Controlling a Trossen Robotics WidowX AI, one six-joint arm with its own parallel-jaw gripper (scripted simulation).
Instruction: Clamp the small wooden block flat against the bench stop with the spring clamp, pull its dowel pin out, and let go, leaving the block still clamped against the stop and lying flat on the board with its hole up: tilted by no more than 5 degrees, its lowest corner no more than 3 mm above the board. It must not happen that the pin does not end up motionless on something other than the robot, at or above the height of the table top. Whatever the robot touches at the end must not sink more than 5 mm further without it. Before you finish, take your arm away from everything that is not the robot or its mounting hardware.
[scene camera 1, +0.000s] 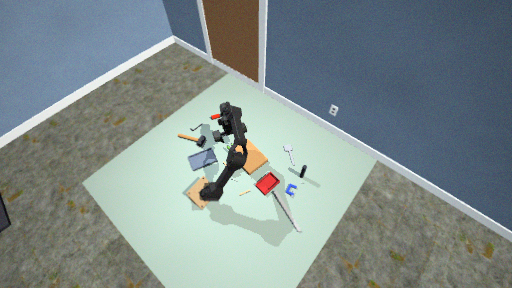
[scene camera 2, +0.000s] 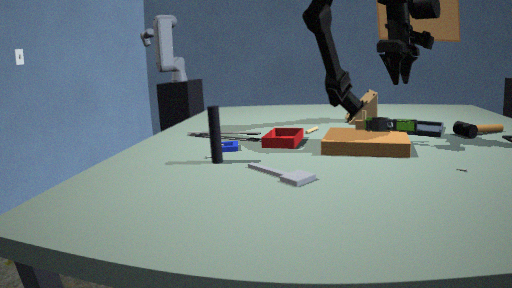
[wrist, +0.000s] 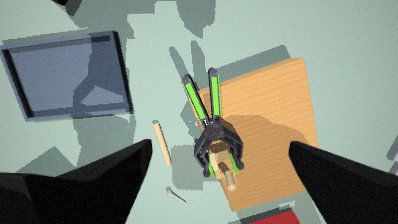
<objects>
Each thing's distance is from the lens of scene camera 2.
my gripper (scene camera 2: 401, 84): 0.83 m
red tray (scene camera 2: 289, 138): 0.79 m
wooden board (scene camera 2: 337, 141): 0.73 m
</objects>
